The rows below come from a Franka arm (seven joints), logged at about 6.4 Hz.
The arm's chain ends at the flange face. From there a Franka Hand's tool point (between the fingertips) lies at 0.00 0.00 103.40 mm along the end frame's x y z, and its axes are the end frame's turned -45 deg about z.
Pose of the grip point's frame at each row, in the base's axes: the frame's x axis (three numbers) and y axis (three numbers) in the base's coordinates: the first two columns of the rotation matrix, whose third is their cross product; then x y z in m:
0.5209, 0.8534, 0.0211, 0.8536, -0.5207, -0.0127, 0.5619, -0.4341, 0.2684
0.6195, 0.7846, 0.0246, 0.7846, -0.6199, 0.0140, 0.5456, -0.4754, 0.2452
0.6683, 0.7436, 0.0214, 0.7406, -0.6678, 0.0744, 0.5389, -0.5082, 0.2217
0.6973, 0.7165, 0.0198, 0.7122, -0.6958, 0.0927, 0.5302, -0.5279, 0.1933
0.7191, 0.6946, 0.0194, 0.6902, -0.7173, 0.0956, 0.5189, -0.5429, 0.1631
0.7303, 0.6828, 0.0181, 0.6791, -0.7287, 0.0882, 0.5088, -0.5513, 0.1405
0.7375, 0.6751, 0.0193, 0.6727, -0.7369, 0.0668, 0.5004, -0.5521, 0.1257
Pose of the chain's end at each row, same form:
0.9719, 0.2353, 0.0059, 0.2353, -0.9716, -0.0239, 0.5619, -0.4366, 0.3718
0.9928, 0.1165, 0.0273, 0.1167, -0.9931, -0.0075, 0.5429, -0.4765, 0.3486
0.9962, 0.0536, 0.0677, 0.0511, -0.9980, 0.0375, 0.5317, -0.5047, 0.3248
0.9967, 0.0146, 0.0795, 0.0105, -0.9986, 0.0515, 0.5219, -0.5227, 0.2962
0.9965, -0.0161, 0.0813, -0.0204, -0.9984, 0.0539, 0.5106, -0.5372, 0.2660
0.9966, -0.0325, 0.0752, -0.0362, -0.9981, 0.0496, 0.5012, -0.5459, 0.2435
0.9972, -0.0437, 0.0609, -0.0458, -0.9984, 0.0336, 0.4943, -0.5483, 0.2289

